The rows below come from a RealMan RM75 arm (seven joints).
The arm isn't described. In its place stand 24 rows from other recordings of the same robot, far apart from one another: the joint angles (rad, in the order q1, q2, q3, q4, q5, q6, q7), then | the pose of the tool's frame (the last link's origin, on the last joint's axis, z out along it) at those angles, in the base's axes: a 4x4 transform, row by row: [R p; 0 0 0 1], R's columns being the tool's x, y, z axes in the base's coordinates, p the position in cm.
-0.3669 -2.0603 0.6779 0.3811 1.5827 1.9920 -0.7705 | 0.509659, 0.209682, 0.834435, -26.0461; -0.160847, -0.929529, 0.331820, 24.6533; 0.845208, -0.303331, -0.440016, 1.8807; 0, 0, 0, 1
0.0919 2.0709 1.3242 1.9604 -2.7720 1.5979 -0.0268 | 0.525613, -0.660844, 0.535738, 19.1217; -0.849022, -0.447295, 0.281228, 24.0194; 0.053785, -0.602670, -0.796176, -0.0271; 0, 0, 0, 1
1.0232 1.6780 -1.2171 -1.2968 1.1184 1.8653 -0.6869 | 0.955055, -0.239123, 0.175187, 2.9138; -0.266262, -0.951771, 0.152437, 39.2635; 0.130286, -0.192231, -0.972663, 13.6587; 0, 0, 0, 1
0.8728 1.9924 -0.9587 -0.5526 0.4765 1.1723 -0.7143 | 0.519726, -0.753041, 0.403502, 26.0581; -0.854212, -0.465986, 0.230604, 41.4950; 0.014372, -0.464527, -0.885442, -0.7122; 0, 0, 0, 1
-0.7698 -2.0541 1.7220 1.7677 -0.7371 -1.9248 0.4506 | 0.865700, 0.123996, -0.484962, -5.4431; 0.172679, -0.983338, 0.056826, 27.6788; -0.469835, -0.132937, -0.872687, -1.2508; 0, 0, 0, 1
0.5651 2.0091 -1.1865 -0.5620 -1.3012 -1.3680 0.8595 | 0.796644, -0.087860, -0.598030, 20.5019; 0.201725, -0.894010, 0.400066, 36.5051; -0.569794, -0.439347, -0.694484, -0.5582; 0, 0, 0, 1
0.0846 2.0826 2.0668 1.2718 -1.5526 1.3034 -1.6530 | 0.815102, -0.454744, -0.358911, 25.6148; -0.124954, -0.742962, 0.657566, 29.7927; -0.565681, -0.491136, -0.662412, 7.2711; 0, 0, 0, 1
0.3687 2.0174 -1.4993 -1.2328 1.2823 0.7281 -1.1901 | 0.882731, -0.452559, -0.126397, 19.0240; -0.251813, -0.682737, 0.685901, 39.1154; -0.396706, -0.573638, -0.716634, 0.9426; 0, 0, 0, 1
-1.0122 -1.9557 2.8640 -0.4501 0.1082 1.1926 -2.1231 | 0.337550, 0.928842, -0.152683, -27.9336; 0.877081, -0.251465, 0.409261, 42.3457; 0.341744, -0.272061, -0.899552, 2.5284; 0, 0, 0, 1
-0.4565 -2.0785 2.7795 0.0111 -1.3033 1.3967 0.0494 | 0.858481, 0.442585, 0.259090, -32.6887; -0.228831, -0.121547, 0.965848, 31.8858; 0.458962, -0.888451, -0.003069, 1.1603; 0, 0, 0, 1
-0.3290 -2.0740 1.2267 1.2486 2.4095 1.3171 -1.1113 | 0.881243, -0.379283, -0.282053, -27.8064; -0.279149, -0.899179, 0.336976, 32.7736; -0.381426, -0.218223, -0.898272, 1.4497; 0, 0, 0, 1
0.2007 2.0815 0.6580 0.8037 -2.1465 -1.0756 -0.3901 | 0.705200, -0.663097, -0.250988, 23.1582; 0.136779, -0.220114, 0.965837, 28.7895; -0.695690, -0.715438, -0.064527, -6.9520; 0, 0, 0, 1
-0.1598 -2.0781 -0.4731 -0.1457 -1.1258 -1.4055 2.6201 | 0.401294, 0.913569, 0.065990, -37.5471; 0.010190, -0.076493, 0.997018, 21.9690; 0.915893, -0.399425, -0.040005, -1.4295; 0, 0, 0, 1
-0.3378 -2.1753 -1.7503 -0.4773 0.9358 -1.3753 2.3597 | 0.590408, 0.440067, 0.676579, -22.3881; 0.002262, -0.839178, 0.543852, 29.1784; 0.807102, -0.319564, -0.496453, -6.8331; 0, 0, 0, 1
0.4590 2.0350 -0.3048 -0.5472 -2.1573 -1.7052 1.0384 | 0.791786, -0.417647, -0.445697, 31.2103; -0.184099, -0.858944, 0.477832, 29.1344; -0.582394, -0.296288, -0.756988, 2.9786; 0, 0, 0, 1
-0.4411 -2.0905 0.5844 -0.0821 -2.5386 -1.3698 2.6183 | 0.378511, 0.925424, 0.017889, -36.0232; -0.166494, 0.049061, 0.984821, 30.2598; 0.910499, -0.375744, 0.172647, 2.1819; 0, 0, 0, 1
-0.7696 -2.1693 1.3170 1.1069 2.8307 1.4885 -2.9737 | 0.418714, 0.720003, -0.553420, -17.9925; 0.903000, -0.394715, 0.169677, 37.4671; -0.096275, -0.570785, -0.815436, -3.5135; 0, 0, 0, 1
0.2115 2.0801 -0.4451 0.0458 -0.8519 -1.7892 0.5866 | 0.370455, -0.900441, -0.227967, 36.1508; 0.394054, -0.069894, 0.916426, 21.2400; -0.841121, -0.429326, 0.328930, 5.3189; 0, 0, 0, 1
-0.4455 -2.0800 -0.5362 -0.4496 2.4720 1.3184 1.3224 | 0.574460, -0.504739, 0.644387, -20.3326; -0.689311, 0.126230, 0.713384, 29.5798; -0.441413, -0.853993, -0.275408, -8.4656; 0, 0, 0, 1
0.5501 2.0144 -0.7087 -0.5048 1.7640 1.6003 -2.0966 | 0.569542, -0.389369, -0.723888, 22.8051; 0.130021, -0.826917, 0.547086, 36.0096; -0.811613, -0.405709, -0.420338, 6.0852; 0, 0, 0, 1
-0.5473 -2.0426 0.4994 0.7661 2.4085 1.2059 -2.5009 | -0.012887, 0.990514, -0.136809, -34.2854; 0.806458, 0.091184, 0.584219, 36.2711; 0.591151, -0.102801, -0.799983, 5.4027; 0, 0, 0, 1
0.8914 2.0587 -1.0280 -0.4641 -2.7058 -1.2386 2.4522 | 0.465099, -0.772352, 0.432614, 26.0287; -0.861016, -0.508249, 0.018286, 37.5874; 0.205752, -0.380992, -0.901394, -5.4449; 0, 0, 0, 1
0.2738 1.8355 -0.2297 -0.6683 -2.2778 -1.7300 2.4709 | -0.323297, -0.941256, -0.097557, 40.0893; -0.780718, 0.207048, 0.589585, 23.2212; -0.534751, 0.266775, -0.801793, 13.7240; 0, 0, 0, 1
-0.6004 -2.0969 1.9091 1.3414 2.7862 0.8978 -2.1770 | 0.874540, -0.409379, -0.259978, -11.7064; -0.202116, -0.794995, 0.571955, 37.0680; -0.440828, -0.447652, -0.777997, -8.2758; 0, 0, 0, 1
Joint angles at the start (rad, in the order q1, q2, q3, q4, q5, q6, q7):
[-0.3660 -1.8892 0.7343 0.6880 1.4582 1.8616 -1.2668]
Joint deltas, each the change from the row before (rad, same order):
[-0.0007 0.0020 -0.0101 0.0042 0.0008 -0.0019 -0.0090]
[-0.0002 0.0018 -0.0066 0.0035 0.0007 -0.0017 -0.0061]
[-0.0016 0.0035 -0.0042 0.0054 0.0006 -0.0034 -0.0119]
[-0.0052 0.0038 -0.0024 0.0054 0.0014 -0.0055 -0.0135]
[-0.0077 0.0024 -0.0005 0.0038 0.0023 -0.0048 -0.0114]
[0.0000 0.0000 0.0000 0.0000 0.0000 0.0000 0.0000]
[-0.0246 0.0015 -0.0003 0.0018 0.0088 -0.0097 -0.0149]
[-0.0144 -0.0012 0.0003 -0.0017 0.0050 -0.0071 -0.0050]
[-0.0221 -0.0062 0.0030 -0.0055 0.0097 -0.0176 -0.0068]
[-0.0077 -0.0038 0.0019 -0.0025 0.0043 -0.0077 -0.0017]
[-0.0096 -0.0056 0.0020 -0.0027 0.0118 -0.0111 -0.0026]
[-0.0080 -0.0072 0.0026 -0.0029 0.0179 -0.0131 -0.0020]
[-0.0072 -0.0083 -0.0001 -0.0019 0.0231 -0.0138 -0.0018]
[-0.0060 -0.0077 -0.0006 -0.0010 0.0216 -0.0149 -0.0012]
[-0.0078 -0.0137 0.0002 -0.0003 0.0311 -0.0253 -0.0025]
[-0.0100 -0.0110 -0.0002 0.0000 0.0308 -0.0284 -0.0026]
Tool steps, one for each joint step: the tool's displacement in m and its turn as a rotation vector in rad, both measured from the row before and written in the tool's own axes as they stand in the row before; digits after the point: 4 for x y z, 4 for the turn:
[0.0020 -0.0017 -0.0015 0.0089 0.0015 -0.0006]
[0.0015 -0.0012 -0.0012 0.0064 0.0001 0.0002]
[0.0021 -0.0019 -0.0008 0.0051 -0.0027 -0.0025]
[0.0025 -0.0025 0.0005 0.0028 -0.0040 -0.0025]
[0.0022 -0.0022 0.0019 -0.0015 -0.0035 -0.0022]
[0.0000 0.0000 0.0000 0.0000 0.0000 0.0000]
[0.0041 -0.0047 0.0076 -0.0109 -0.0049 0.0000]
[0.0015 -0.0024 0.0050 -0.0054 -0.0013 -0.0003]
[0.0002 -0.0034 0.0092 -0.0050 -0.0033 -0.0062]
[-0.0006 -0.0010 0.0037 -0.0015 -0.0017 -0.0035]
[-0.0017 -0.0011 0.0049 -0.0019 -0.0080 -0.0063]
[-0.0033 -0.0006 0.0049 -0.0011 -0.0140 -0.0091]
[-0.0039 -0.0004 0.0046 0.0006 -0.0174 -0.0093]
[-0.0037 -0.0006 0.0040 0.0033 -0.0169 -0.0074]
[-0.0059 -0.0007 0.0065 0.0071 -0.0248 -0.0120]
[-0.0046 -0.0018 0.0064 0.0098 -0.0265 -0.0075]

